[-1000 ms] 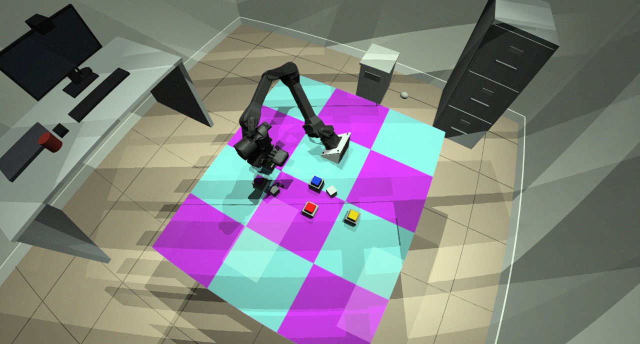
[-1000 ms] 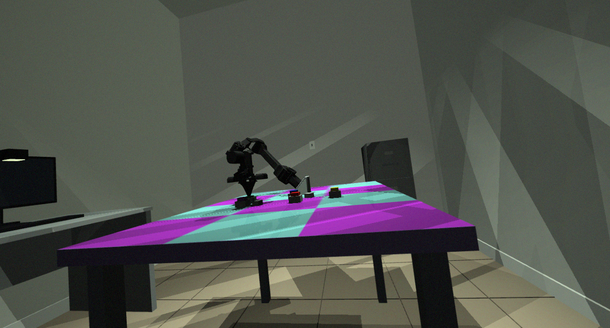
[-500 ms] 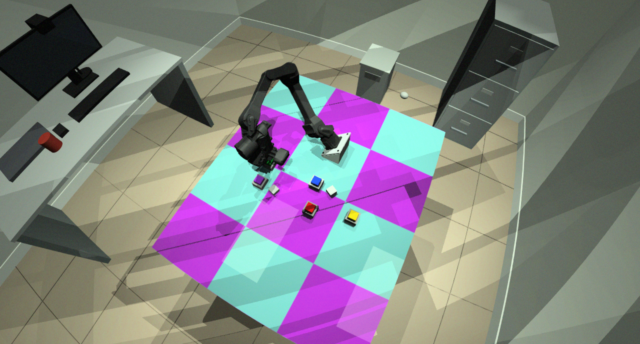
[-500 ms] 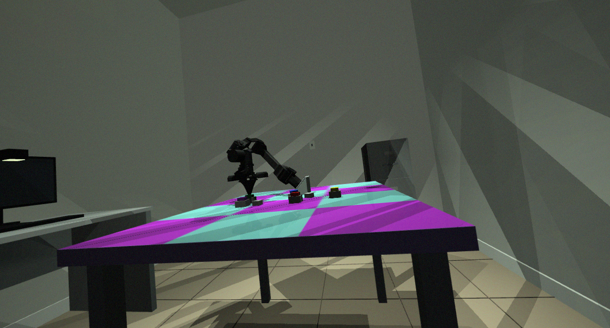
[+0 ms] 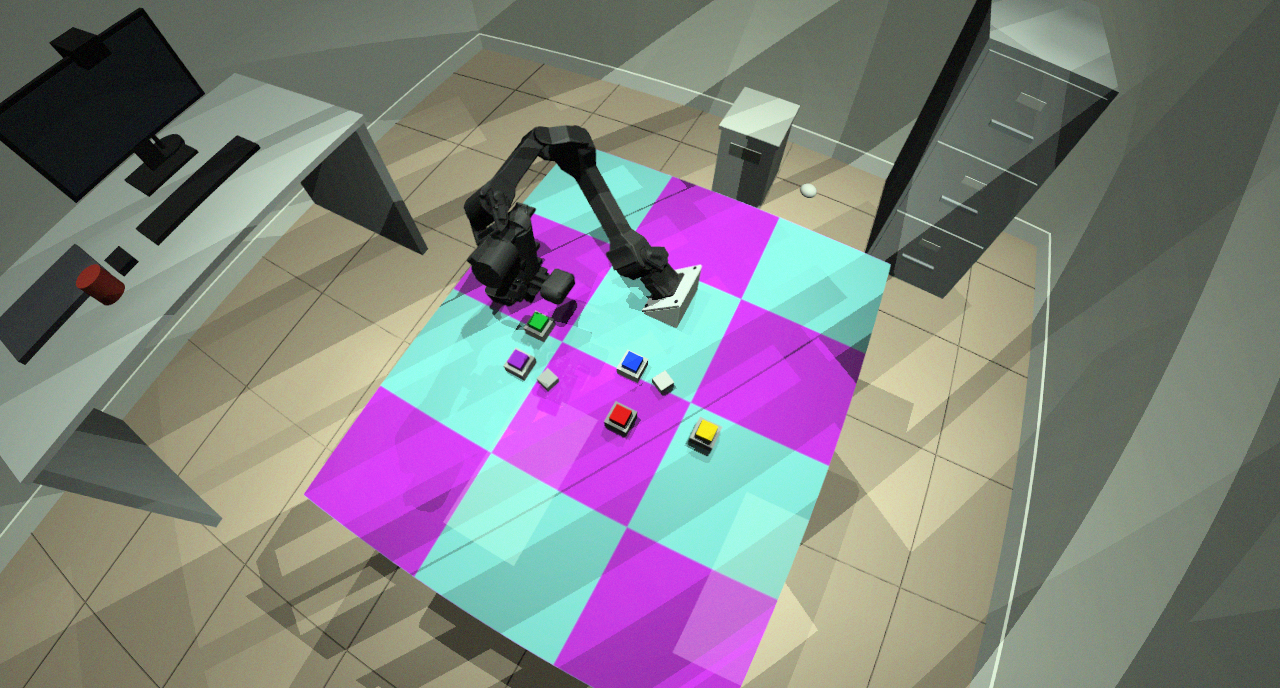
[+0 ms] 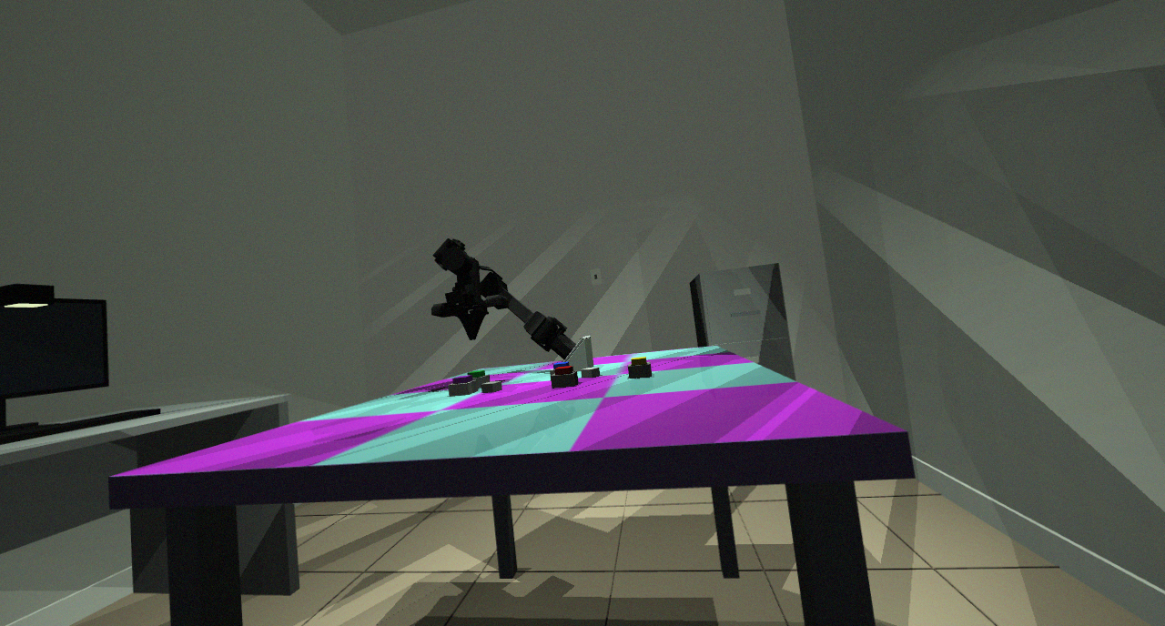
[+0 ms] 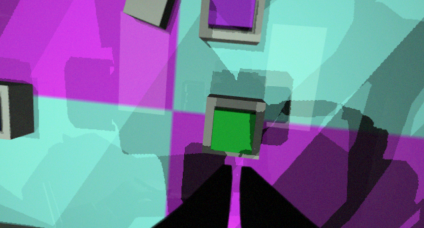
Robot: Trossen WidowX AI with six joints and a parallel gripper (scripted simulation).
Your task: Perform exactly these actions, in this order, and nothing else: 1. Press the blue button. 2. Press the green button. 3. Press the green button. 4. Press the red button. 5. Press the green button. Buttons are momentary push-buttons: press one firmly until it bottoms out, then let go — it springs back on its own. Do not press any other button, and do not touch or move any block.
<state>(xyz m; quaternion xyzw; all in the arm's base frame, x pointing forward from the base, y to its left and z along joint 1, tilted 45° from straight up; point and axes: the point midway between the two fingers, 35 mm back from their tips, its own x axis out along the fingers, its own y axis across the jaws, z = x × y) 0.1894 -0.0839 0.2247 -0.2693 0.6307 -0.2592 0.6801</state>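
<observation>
My gripper tip is now 11 cm short of the red button, 25 cm to the right of it and 9 cm above it. The rest, counted from my gripper tip: green button (9 cm below); then purple button (9 cm ahead, 1 cm to the left, 9 cm below); then grey block (10 cm ahead, 8 cm to the left, 11 cm below).
</observation>
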